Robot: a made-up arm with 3 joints. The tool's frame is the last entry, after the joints. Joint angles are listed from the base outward. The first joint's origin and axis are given. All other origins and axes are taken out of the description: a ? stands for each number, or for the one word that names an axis. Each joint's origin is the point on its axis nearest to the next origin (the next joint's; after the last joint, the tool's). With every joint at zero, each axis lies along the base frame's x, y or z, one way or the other. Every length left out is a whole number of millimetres.
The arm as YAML. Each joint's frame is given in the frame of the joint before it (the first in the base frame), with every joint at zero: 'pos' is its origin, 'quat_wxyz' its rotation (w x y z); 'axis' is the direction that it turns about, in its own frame. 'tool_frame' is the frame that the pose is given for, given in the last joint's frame.
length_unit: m
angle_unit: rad
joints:
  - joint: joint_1
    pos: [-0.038, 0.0, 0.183]
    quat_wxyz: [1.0, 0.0, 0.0, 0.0]
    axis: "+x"
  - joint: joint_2
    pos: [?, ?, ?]
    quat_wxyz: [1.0, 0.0, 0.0, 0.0]
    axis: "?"
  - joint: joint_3
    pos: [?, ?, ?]
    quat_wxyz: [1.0, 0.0, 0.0, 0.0]
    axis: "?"
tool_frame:
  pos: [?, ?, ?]
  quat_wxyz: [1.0, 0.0, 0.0, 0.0]
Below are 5 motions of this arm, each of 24 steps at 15 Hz.
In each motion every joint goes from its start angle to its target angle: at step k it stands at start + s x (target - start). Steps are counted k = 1, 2, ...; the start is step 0. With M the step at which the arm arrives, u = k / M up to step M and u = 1 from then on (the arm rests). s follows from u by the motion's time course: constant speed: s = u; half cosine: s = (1 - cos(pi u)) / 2; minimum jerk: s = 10 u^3 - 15 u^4 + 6 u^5.
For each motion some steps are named. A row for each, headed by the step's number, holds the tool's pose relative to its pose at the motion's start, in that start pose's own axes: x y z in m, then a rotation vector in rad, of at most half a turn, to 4 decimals.
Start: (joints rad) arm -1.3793 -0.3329 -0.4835
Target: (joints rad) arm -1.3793 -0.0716 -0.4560
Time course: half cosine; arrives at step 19
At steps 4, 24:
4: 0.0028 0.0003 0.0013 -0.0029 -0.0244 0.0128
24: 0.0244 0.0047 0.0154 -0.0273 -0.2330 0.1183

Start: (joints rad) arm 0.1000 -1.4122 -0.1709
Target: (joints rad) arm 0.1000 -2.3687 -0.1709
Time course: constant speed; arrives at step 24
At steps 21, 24:
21: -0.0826 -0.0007 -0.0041 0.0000 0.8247 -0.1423
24: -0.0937 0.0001 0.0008 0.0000 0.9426 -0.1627

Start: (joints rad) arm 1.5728 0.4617 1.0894
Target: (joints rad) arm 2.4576 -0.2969 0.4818
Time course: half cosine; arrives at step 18
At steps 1, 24:
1: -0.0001 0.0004 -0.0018 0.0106 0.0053 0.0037
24: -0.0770 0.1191 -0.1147 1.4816 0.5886 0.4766

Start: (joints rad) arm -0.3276 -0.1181 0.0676
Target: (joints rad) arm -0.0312 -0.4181 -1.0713
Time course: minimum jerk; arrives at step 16
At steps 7, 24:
7: -0.0118 0.0387 -0.0230 0.5490 0.1182 0.0024
24: -0.0319 0.0991 0.0053 1.4160 0.3247 -0.0805

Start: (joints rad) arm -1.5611 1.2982 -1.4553
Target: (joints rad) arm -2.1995 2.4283 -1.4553
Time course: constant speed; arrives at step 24
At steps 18, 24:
18: -0.0442 0.0453 -0.0867 0.0743 0.3886 0.8816
24: -0.0802 0.0609 -0.1089 0.1939 0.5142 1.1567

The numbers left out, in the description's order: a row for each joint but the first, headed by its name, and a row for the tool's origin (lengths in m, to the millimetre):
joint_2: xyz 0.0 0.041 0.153, axis -y
joint_3: xyz 0.046 0.0 0.008, axis -x
tool: xyz 0.0 -0.065 -0.089

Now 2 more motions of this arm.
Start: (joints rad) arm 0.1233 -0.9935 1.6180
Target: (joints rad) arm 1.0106 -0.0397 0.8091
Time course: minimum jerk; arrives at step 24
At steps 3, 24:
3: -0.0006 0.0009 -0.0031 0.0208 -0.0112 -0.0158
24: 0.0749 0.1064 -0.1056 1.5332 -0.7996 -0.7313

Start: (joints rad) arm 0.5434 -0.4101 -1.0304
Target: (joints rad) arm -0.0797 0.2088 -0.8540
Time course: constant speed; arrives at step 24
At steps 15, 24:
15: 0.0460 -0.0053 -0.0076 -0.4915 -0.2851 0.2700
24: 0.0693 -0.0023 -0.0099 -0.8006 -0.4077 0.4515

